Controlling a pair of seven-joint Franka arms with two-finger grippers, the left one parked.
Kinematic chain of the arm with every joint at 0, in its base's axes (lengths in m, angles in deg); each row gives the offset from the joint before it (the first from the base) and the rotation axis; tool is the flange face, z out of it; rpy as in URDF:
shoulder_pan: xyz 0 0 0.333 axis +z
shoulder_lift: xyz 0 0 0 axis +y
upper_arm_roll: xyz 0 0 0.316 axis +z
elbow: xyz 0.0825 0 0 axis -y
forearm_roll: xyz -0.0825 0 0.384 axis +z
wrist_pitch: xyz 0 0 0 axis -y
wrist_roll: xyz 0.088 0 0 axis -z
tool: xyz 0 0 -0.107 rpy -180 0 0
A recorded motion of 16 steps. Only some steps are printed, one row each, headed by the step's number.
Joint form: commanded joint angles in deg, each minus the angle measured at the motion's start. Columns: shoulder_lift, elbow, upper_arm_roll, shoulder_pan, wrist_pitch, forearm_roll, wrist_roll.
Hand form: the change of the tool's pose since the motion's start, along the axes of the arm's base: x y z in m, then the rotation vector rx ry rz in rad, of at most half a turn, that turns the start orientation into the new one. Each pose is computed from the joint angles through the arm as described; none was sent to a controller.
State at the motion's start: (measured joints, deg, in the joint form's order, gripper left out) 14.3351 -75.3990 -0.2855 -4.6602 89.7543 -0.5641 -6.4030
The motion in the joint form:
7: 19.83 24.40 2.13 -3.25 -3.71 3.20 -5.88
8: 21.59 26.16 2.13 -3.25 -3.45 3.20 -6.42
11: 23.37 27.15 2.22 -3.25 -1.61 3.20 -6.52
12: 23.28 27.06 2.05 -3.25 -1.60 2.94 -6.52
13: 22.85 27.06 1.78 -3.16 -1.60 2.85 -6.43
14: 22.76 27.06 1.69 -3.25 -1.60 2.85 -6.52
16: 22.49 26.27 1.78 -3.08 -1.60 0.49 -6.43
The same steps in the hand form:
7: 0.0793 -0.0230 -0.0386 0.0720 -0.0252 0.0809
8: 0.0861 -0.0242 -0.0459 0.0720 -0.0301 0.0896
11: 0.0959 -0.0251 -0.0573 0.0709 -0.0485 0.0908
12: 0.0954 -0.0269 -0.0569 0.0645 -0.0477 0.0883
13: 0.0937 -0.0278 -0.0515 0.0588 -0.0544 0.0848
14: 0.0932 -0.0296 -0.0504 0.0575 -0.0558 0.0836
16: 0.0921 -0.0310 -0.0536 0.0192 -0.0405 0.0841

